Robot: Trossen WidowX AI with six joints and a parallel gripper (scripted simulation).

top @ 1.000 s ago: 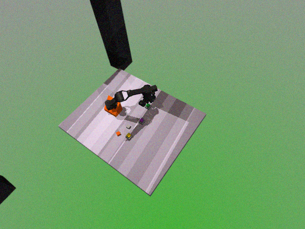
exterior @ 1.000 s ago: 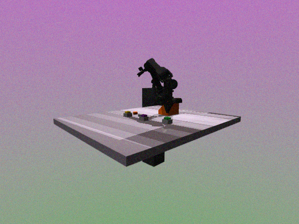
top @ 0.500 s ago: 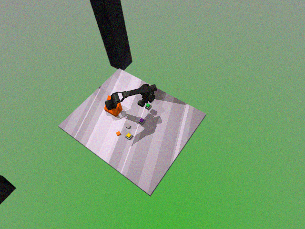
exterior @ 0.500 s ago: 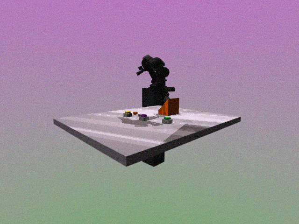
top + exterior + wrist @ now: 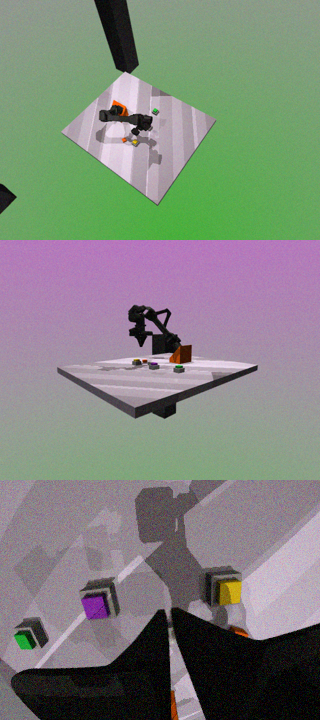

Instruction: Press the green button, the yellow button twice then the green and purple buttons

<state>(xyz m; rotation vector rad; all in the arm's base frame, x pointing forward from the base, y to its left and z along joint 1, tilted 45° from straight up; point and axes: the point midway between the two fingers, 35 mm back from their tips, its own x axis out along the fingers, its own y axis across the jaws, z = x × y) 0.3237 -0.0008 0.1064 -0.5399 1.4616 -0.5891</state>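
The yellow button lies 100 mm below my gripper tip, 90 mm to the right of it and 30 mm behind it. The rest, counted from my gripper tip: purple button 100 mm to the left, 100 mm below, 30 mm behind; then small orange block 140 mm behind, 130 mm below, 120 mm to the right; then green button 270 mm to the left, 100 mm below, 70 mm behind.
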